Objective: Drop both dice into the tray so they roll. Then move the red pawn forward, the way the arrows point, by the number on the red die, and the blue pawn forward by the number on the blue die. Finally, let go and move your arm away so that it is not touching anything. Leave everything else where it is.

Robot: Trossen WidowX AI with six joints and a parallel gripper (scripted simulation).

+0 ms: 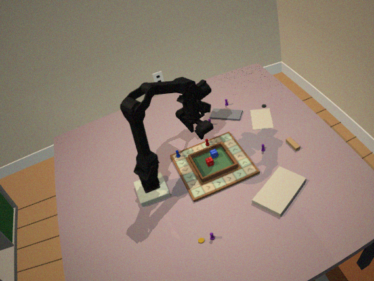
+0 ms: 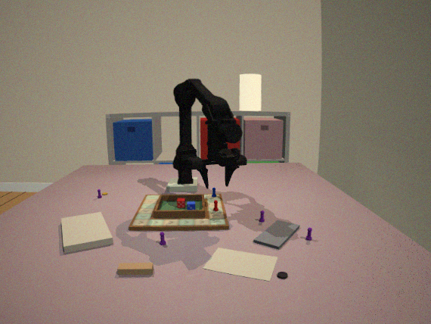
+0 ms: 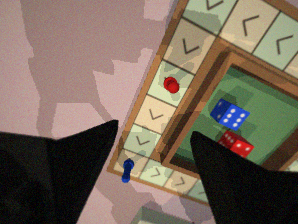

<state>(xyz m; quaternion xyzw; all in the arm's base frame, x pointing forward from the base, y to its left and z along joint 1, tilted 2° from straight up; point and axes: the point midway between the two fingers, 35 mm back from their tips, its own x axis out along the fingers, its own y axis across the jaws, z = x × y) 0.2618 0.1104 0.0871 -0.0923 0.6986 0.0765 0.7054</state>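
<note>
The blue pawn is 100 mm behind my gripper tip and 50 mm below it. From my gripper tip the other things lie so: red die: 10 mm behind, 120 mm to the right, 50 mm below; blue die: 30 mm ahead, 90 mm to the right, 50 mm below; red pawn: 30 mm ahead, 10 mm to the right, 50 mm below.
</note>
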